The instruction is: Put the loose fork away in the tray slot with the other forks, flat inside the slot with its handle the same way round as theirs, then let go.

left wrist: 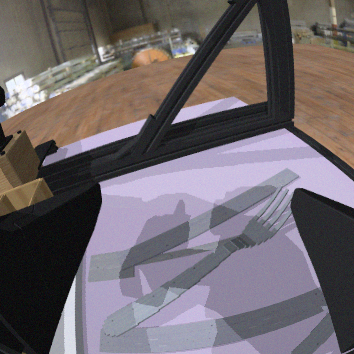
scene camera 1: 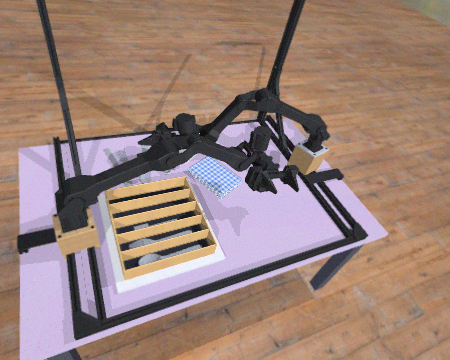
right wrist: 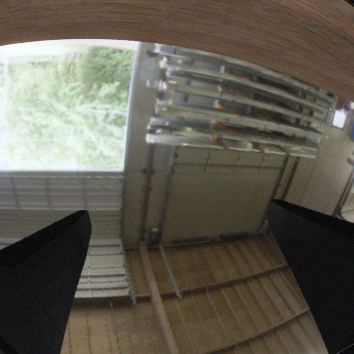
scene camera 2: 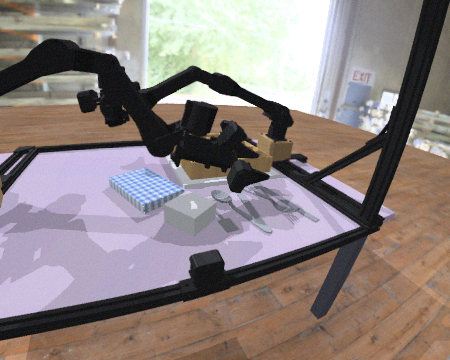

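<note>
The loose grey fork lies on the table, tines to the upper right and handle to the lower left in the left wrist view. My left gripper is open above it, nothing between the fingers. My right gripper is open and empty, raised at the right of scene camera 1 and facing away from the table. The wooden tray has several slots. Round-headed cutlery lies in the two front slots in scene camera 1; greyish pieces in the third are too blurred to name.
A flat grey knife, a spoon and other flat pieces lie near the fork. A grey box and a blue checked cloth stand nearby. The tray rests on a white board.
</note>
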